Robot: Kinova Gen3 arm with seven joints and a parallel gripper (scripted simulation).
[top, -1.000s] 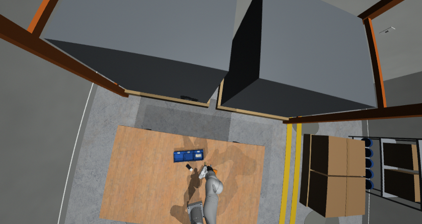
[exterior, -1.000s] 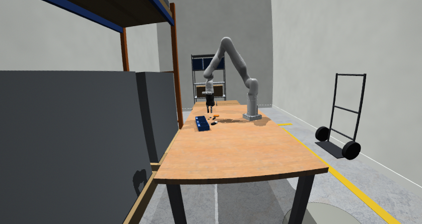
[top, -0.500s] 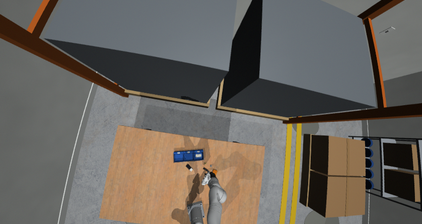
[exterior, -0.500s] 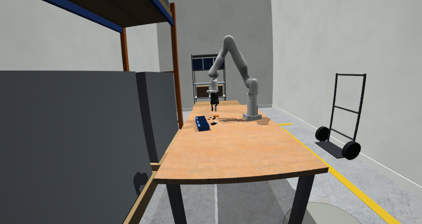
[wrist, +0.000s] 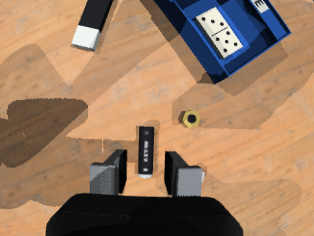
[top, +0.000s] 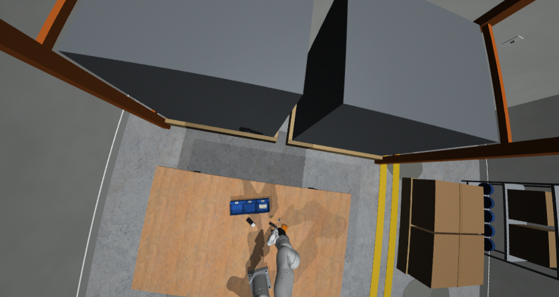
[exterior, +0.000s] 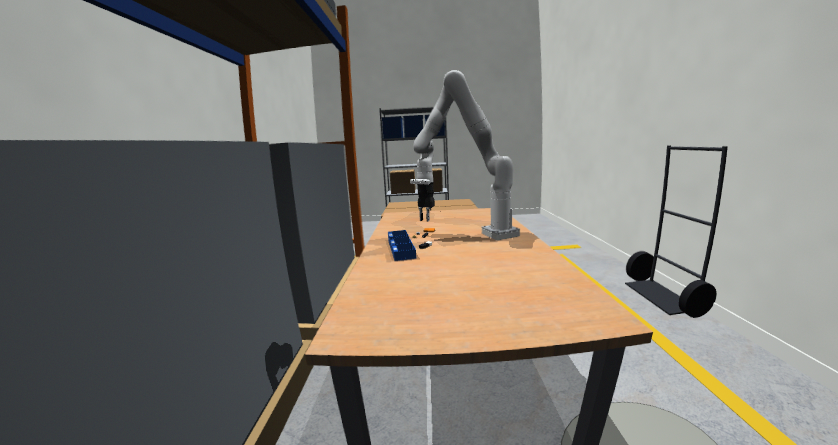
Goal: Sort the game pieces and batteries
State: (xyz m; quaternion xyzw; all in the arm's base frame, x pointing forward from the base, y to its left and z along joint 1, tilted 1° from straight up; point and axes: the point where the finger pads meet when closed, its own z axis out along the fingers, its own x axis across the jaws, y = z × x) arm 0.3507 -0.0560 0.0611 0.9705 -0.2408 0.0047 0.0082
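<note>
My hand is 9 cm above the dark cylindrical battery. From my hand the other things lie so: orange block 9 cm below, 8 cm to the right, 3 cm behind; brass nut 9 cm below, 5 cm ahead, 1 cm to the left; silver nut 9 cm below, 4 cm to the right, 3 cm ahead.
</note>
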